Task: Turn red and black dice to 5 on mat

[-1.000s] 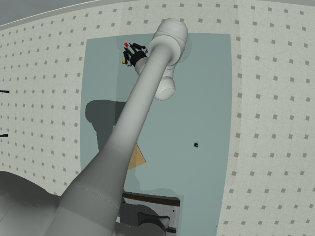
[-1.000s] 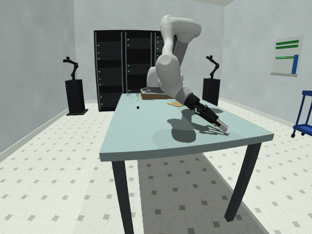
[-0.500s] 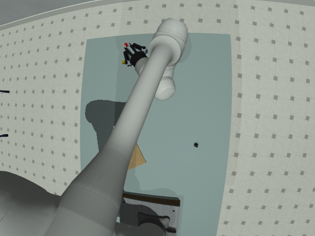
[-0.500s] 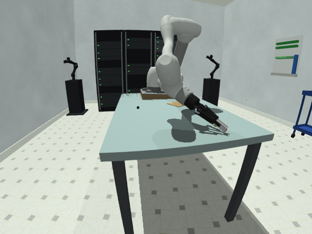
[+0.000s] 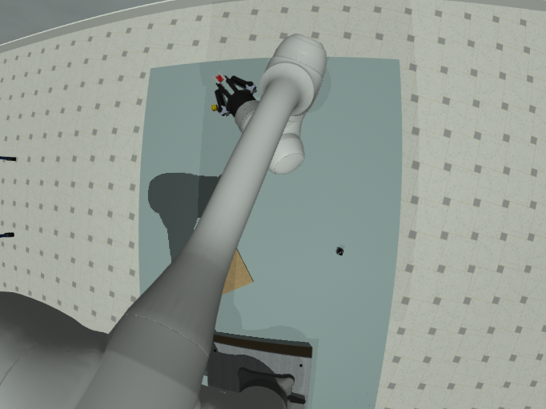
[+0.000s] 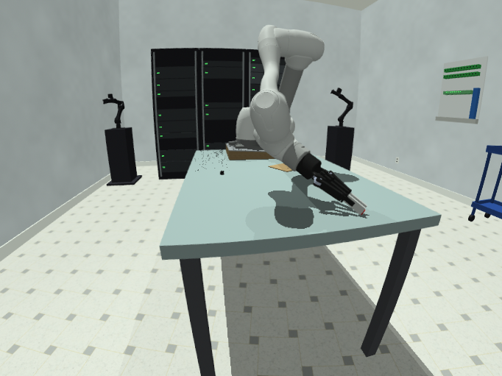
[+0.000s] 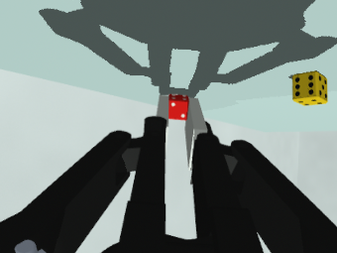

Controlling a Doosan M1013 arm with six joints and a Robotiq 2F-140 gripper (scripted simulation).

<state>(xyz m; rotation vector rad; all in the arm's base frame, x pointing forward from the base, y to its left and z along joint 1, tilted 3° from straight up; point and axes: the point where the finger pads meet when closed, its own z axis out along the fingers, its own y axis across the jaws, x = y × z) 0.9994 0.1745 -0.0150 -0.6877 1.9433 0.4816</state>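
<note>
The red die lies 2 cm below my hand, 2 cm ahead of it and 1 cm to the left of it. Also, from my hand: black die (51 cm behind, 37 cm to the right, 2 cm below); tan mat (60 cm behind, 3 cm below, 2 cm to the right); yellow die (8 cm behind, 3 cm to the left, 2 cm below).
</note>
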